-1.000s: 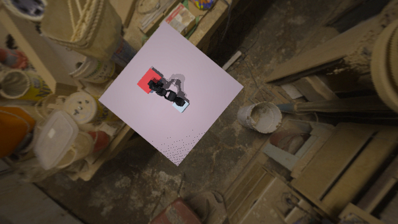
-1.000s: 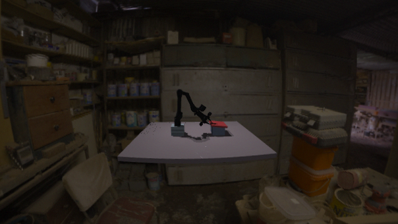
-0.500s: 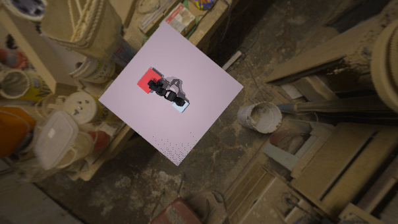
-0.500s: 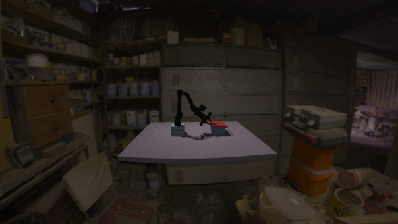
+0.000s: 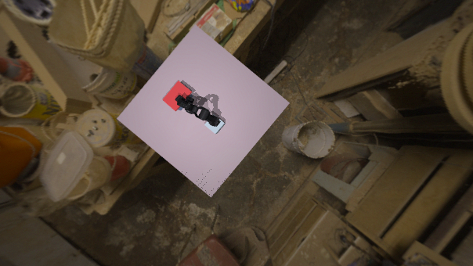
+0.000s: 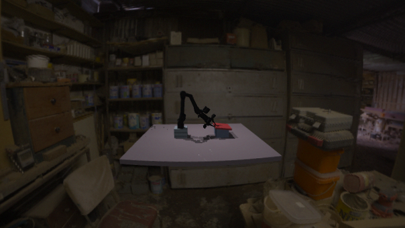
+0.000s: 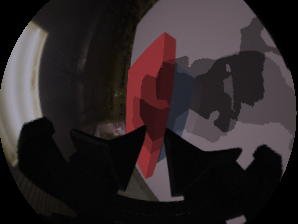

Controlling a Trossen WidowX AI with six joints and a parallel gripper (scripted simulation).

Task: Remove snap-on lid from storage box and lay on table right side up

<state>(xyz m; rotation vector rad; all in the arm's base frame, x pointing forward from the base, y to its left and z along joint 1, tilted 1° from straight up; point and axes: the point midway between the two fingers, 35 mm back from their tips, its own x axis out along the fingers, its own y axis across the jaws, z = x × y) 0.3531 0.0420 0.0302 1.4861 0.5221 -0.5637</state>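
My gripper tip is 80 mm short of the red lid. Round my gripper tip: blue storage box (70 mm ahead, 60 mm below).
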